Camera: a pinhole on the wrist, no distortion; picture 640 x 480 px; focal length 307.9 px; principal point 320.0 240.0 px. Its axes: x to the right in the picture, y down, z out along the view. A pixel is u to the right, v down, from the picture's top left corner.
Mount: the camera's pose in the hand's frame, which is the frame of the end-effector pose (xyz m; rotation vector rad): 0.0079 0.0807 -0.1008 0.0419 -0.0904 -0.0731
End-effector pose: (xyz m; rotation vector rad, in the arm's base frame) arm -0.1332 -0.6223 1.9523 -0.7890 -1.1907 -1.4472
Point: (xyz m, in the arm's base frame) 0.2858 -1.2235 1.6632
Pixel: behind the camera
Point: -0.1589 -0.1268 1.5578
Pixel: 43.9 121.9
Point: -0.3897 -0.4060 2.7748
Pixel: outside the picture
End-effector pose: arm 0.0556 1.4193 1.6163 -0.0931 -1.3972 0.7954
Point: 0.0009 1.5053 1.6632
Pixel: 558.1 227.6
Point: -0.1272 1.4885 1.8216
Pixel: 595.8 211.7
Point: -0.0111 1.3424 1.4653
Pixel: 44.3 173.8
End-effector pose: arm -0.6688 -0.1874 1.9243 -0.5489 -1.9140 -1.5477
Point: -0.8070 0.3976 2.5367
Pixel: outside the picture
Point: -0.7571 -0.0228 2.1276
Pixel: 590.7 332.8
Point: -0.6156 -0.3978 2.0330
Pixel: behind the camera
